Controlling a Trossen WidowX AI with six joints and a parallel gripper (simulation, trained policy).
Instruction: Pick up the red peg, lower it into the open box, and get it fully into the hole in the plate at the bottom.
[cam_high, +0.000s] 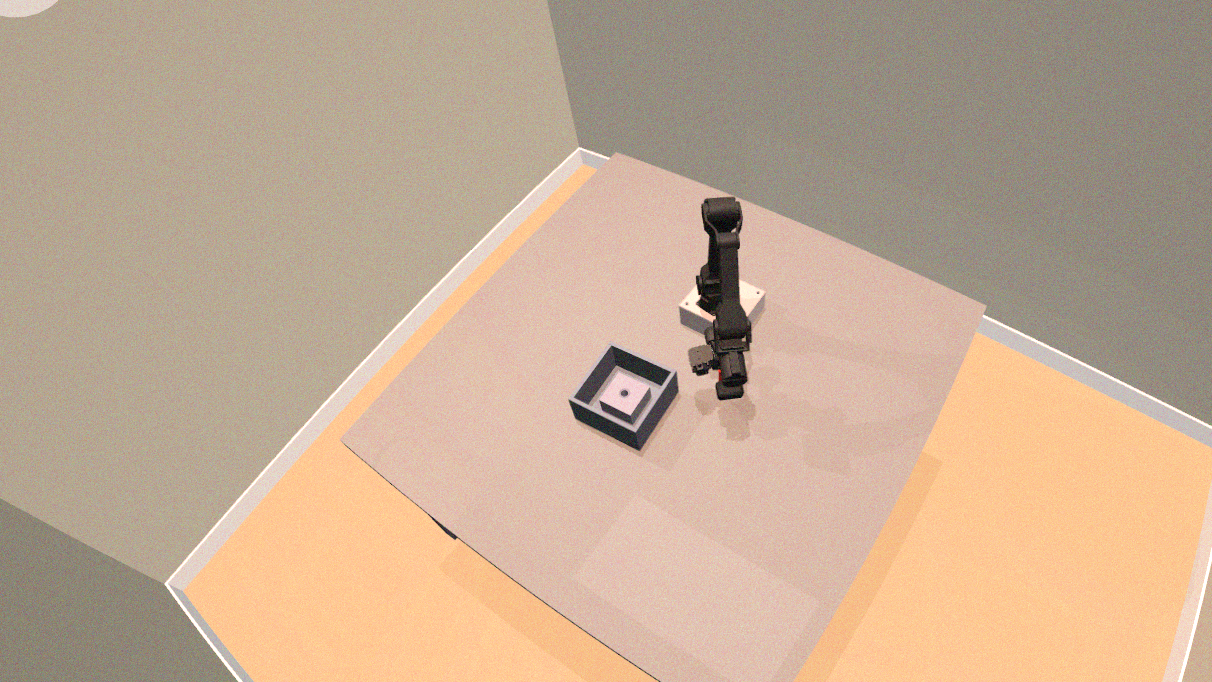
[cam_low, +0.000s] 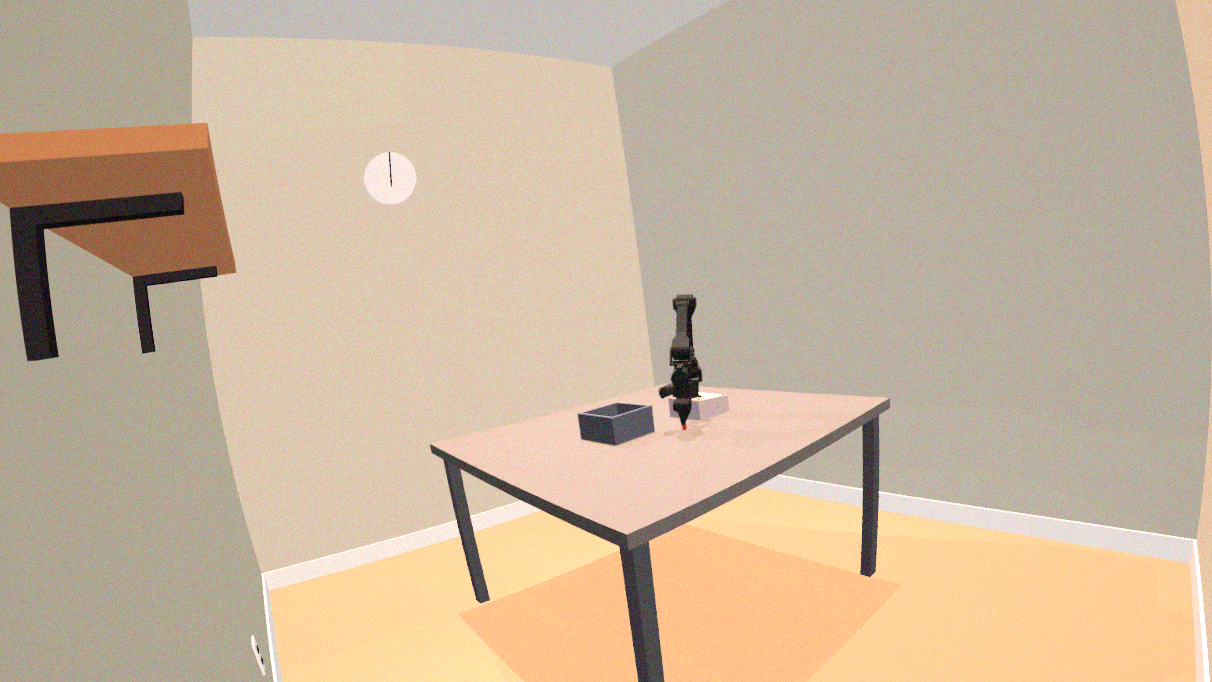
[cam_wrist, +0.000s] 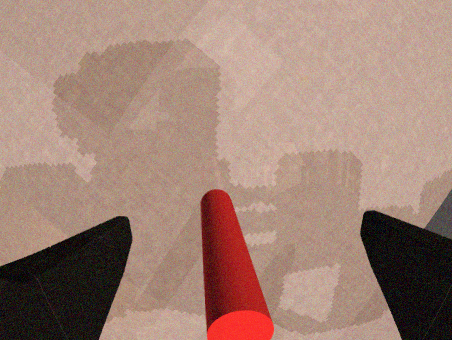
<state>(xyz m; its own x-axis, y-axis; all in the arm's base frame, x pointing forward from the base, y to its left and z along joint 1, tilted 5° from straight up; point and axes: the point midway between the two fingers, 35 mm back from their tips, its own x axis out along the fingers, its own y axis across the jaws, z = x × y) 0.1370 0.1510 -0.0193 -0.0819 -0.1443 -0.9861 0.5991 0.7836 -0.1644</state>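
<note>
My gripper tip is 1 cm to the right of the red peg and 1 cm below it. Also, from my gripper tip: dark grey box 20 cm ahead, 13 cm to the right; then pale plate 20 cm ahead, 13 cm to the right, 2 cm above.
</note>
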